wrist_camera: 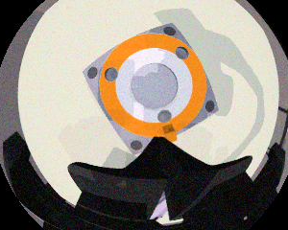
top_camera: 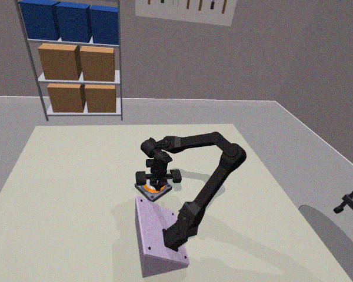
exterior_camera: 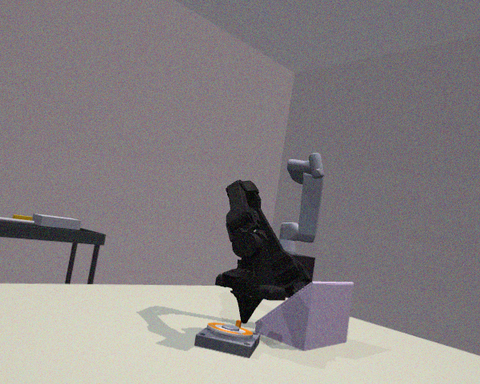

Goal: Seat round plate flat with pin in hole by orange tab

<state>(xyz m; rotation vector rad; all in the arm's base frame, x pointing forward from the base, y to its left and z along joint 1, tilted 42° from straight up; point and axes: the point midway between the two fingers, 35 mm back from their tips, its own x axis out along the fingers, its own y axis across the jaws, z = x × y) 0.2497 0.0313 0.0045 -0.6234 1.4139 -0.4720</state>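
My gripper tip is 50 mm short of the square grey base, 20 mm above it and 10 mm to the right of it.
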